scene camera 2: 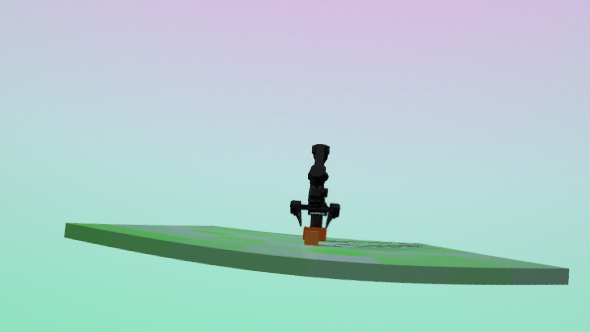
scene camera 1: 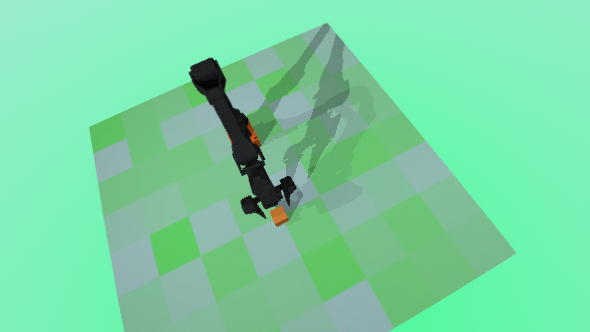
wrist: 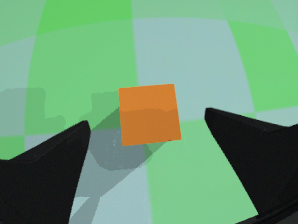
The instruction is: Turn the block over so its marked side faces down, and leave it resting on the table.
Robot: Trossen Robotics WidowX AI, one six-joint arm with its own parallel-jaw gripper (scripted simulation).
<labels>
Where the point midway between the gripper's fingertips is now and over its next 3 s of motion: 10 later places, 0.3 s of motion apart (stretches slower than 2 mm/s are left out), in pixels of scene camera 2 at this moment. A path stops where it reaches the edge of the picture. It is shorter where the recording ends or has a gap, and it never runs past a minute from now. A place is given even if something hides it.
The gripper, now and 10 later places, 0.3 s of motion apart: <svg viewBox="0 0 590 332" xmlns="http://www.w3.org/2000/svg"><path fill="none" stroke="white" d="M313 227L313 220L313 217L313 215L313 215L313 222L312 226L312 230L312 233L312 236L312 236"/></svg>
</labels>
